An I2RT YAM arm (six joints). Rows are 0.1 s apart.
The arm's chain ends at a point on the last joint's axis. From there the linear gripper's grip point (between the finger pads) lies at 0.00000 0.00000 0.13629 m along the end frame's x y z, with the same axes.
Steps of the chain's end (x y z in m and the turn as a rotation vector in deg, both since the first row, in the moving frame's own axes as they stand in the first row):
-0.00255 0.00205 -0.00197 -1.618 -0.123 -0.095
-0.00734 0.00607 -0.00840 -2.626 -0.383 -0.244
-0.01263 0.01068 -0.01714 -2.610 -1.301 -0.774
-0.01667 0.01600 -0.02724 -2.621 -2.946 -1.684
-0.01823 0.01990 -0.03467 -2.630 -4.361 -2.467
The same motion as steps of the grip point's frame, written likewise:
-0.00284 0.00590 -0.00202 -1.618 -0.123 -0.095
-0.00824 0.01232 -0.00855 -2.626 -0.383 -0.244
-0.01568 0.01691 -0.01732 -2.610 -1.301 -0.774
-0.02358 0.02233 -0.02756 -2.621 -2.946 -1.684
-0.02845 0.02637 -0.03521 -2.630 -4.361 -2.467

